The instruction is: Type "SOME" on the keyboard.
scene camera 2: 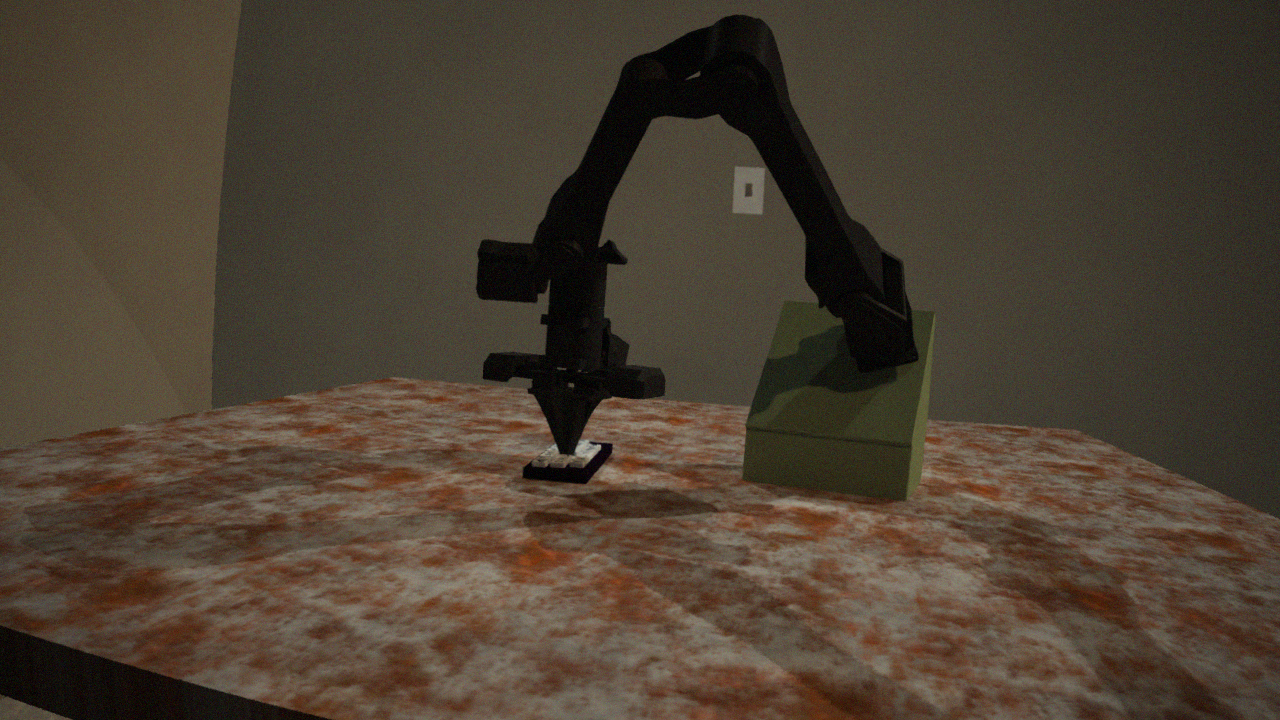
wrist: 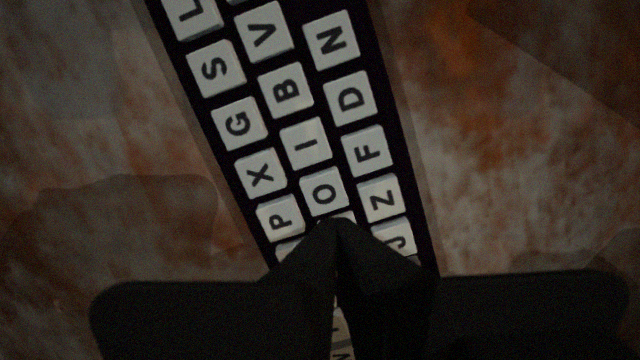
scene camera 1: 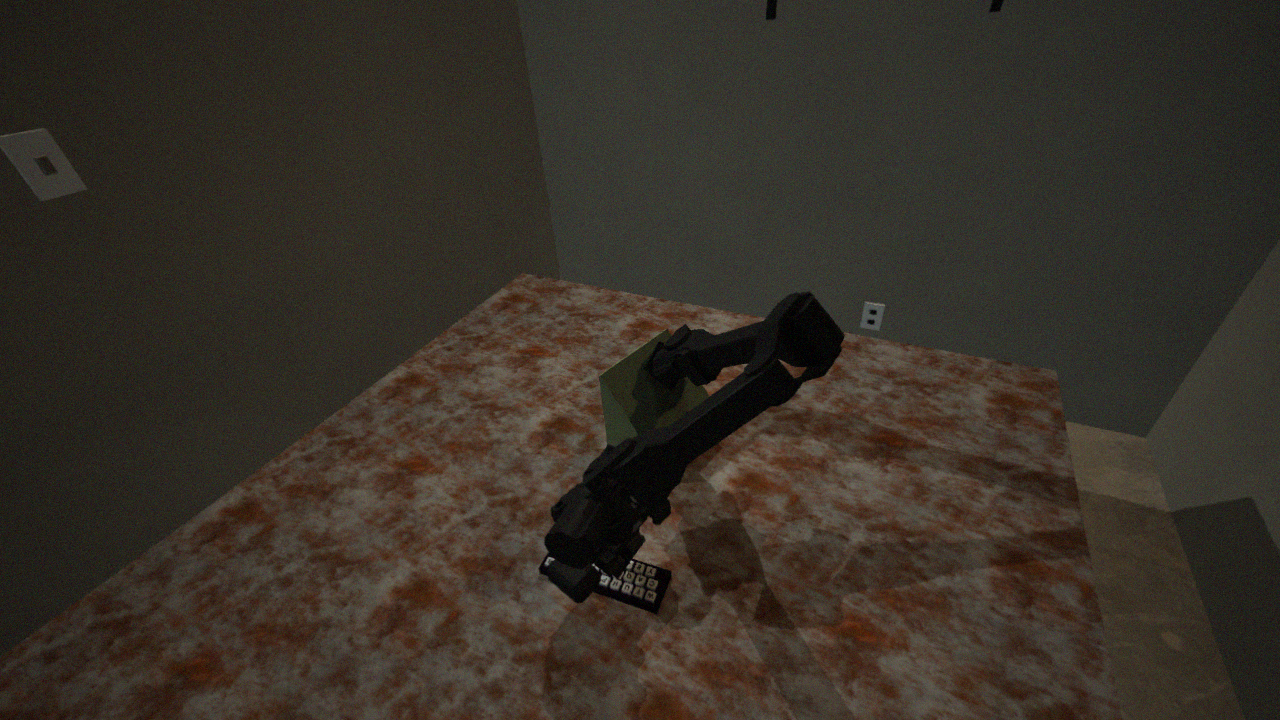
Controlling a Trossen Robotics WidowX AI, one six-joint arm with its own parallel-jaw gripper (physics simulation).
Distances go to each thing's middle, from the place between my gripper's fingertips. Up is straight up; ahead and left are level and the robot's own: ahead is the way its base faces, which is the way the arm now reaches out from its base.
I see my gripper 2 cm to the left of the O key (wrist: pixel 323 191). From my hand the other things lie so: black keyboard (scene camera 2: pixel 568 474): 2 cm to the right; N key (wrist: pixel 331 39): 6 cm to the right, 1 cm behind; D key (wrist: pixel 350 98): 4 cm to the right, 2 cm behind.
